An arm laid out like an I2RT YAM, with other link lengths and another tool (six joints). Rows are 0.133 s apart.
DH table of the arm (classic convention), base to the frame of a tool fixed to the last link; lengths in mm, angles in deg. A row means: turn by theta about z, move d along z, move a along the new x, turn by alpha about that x. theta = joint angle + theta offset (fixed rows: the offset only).
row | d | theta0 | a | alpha
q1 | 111.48 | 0 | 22.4 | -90
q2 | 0 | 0 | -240.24 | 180
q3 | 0 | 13.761 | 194.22 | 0
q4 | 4.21 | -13.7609 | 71.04 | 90
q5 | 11.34 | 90 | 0 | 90
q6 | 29.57 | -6 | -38.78 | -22.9
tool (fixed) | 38.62 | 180 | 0 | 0
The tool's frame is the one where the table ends.
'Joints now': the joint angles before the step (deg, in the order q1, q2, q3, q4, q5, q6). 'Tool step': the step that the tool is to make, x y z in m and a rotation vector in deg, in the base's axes. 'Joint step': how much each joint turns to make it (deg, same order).
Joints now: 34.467 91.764 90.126 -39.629 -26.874 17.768
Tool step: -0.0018 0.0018 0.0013 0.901 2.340 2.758
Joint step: 0.062 1.251 1.525 -1.839 -3.387 -0.308
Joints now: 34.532 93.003 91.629 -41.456 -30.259 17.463
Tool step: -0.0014 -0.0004 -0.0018 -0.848 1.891 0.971
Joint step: -0.015 0.767 0.885 -2.404 -0.969 -0.484
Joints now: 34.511 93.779 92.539 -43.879 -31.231 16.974
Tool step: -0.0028 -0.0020 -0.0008 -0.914 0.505 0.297
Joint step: 0.019 -0.265 0.007 -1.524 0.140 -0.614
